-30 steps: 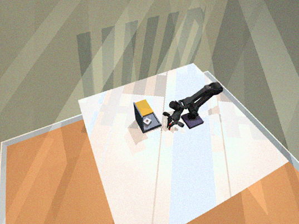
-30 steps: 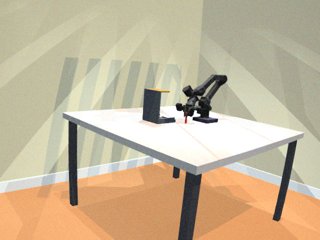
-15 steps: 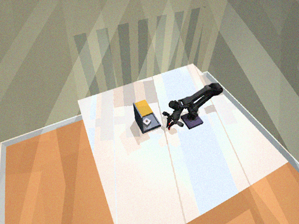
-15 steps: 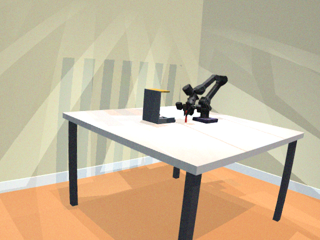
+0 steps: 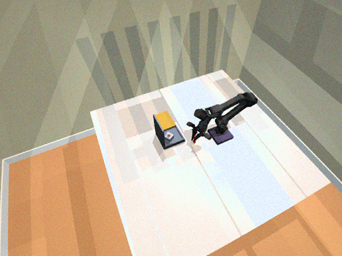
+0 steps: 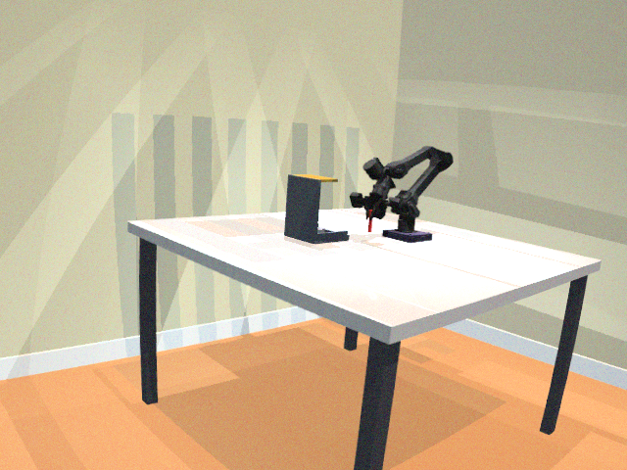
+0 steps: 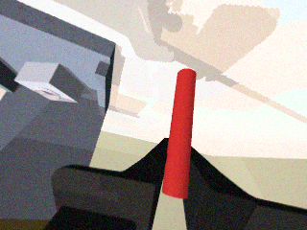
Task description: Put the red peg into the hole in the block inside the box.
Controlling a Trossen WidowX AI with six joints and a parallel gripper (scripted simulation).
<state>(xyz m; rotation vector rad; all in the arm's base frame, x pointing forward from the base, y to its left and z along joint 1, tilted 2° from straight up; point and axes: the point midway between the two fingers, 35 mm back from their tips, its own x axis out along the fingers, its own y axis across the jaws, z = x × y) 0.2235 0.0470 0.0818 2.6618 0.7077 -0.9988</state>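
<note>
The yellow roof is 150 mm ahead of my gripper tip, 130 mm to the right of it and 130 mm above it. From my gripper tip the other things lie so: red peg 20 mm behind, 10 mm to the right, 10 mm below.
</note>
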